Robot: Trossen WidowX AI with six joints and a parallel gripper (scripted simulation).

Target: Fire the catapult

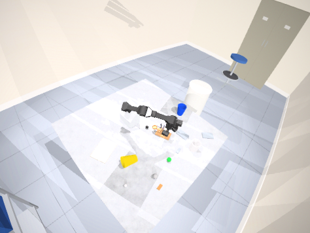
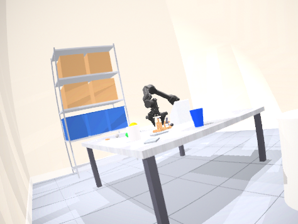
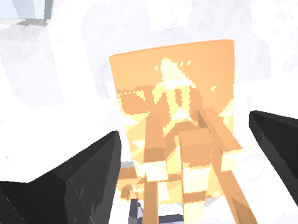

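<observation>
The dark ball is 19 cm behind my gripper tip, 8 cm to the right of it and 3 cm below it. Also, from my gripper tip: white mug 27 cm ahead, 10 cm to the left, 1 cm below; green ball 20 cm ahead, 17 cm to the right, 2 cm below; orange catapult 6 cm behind, 1 cm to the right, 1 cm above.
</observation>
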